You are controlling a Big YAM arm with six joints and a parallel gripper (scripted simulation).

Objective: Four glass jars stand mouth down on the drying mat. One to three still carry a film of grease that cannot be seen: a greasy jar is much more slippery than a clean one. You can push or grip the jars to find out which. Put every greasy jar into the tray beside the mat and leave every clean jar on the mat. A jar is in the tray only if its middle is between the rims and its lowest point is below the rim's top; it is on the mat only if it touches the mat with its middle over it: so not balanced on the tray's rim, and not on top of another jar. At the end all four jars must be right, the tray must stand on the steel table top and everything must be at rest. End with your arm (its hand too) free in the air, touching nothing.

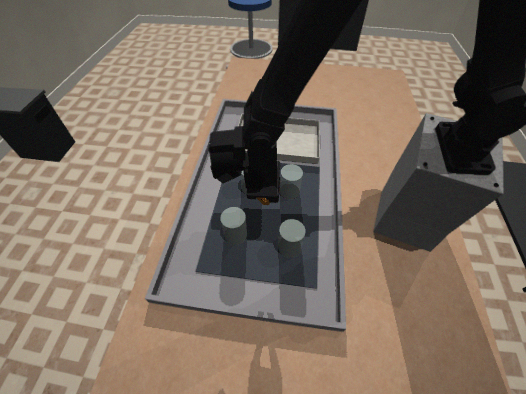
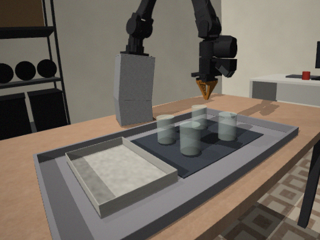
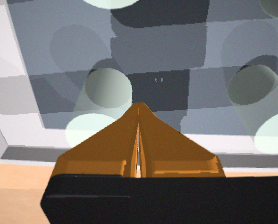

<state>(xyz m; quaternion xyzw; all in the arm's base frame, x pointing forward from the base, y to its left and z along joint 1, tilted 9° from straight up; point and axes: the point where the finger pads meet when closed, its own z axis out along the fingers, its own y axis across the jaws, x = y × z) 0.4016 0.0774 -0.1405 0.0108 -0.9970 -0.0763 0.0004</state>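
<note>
My hand is 14 cm above the dark drying mat, 6 cm to the left of it and 1 cm short of it. The rest, counted from my hand: pale tray (38 cm to the right, 14 cm below); rimmed steel table top (17 cm to the right, 14 cm below, 2 cm ahead).
</note>
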